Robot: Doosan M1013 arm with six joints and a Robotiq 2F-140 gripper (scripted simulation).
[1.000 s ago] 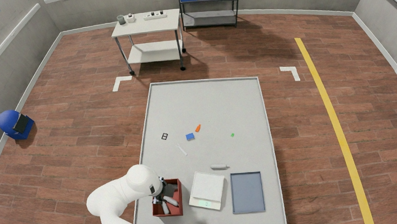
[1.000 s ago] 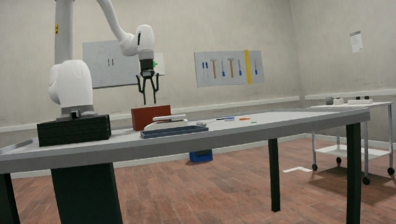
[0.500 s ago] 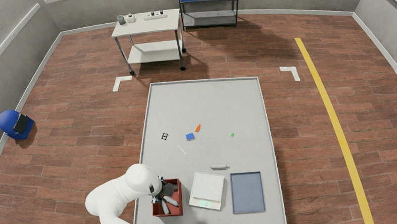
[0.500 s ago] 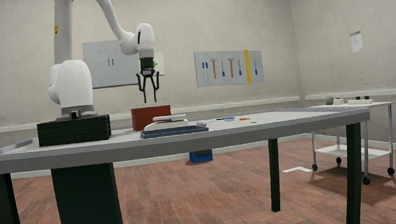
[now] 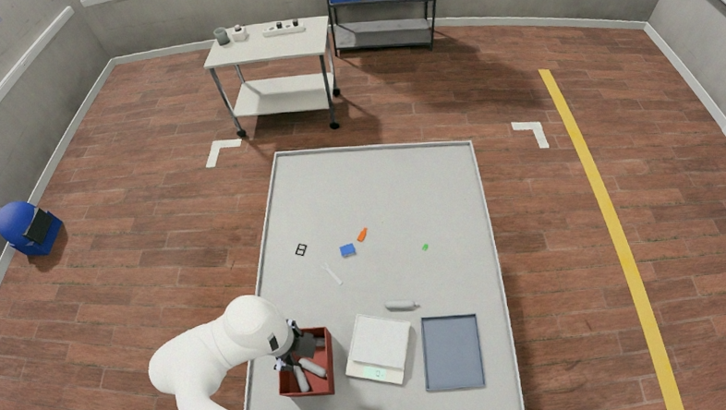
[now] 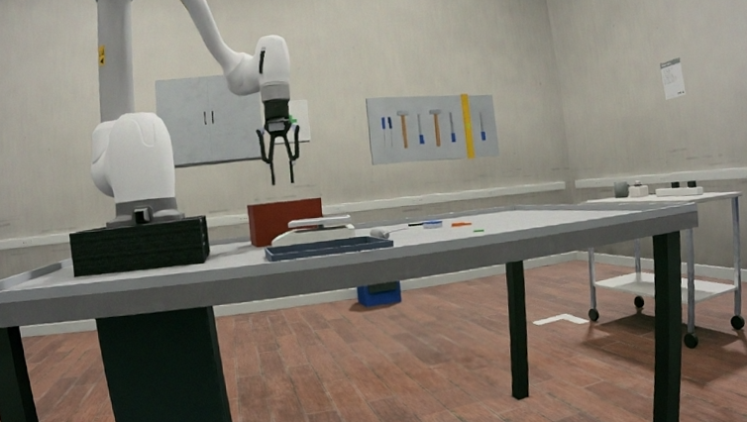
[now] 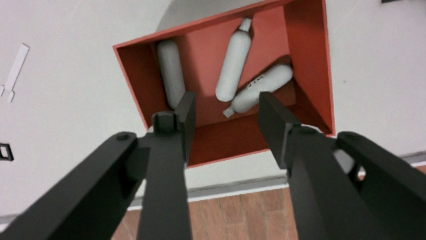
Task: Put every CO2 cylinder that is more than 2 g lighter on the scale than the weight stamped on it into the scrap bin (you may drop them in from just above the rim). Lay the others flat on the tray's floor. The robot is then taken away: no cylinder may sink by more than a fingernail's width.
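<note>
My hand is 340 mm to the left of the grey CO2 cylinder, 200 mm above it and 180 mm short of it. The rest, counted from my hand: scale platform: 230 mm to the right, 150 mm below, 50 mm ahead; then scale: 230 mm to the right, 170 mm below, 40 mm ahead; then red scrap bin: 170 mm below, 10 mm behind.
</note>
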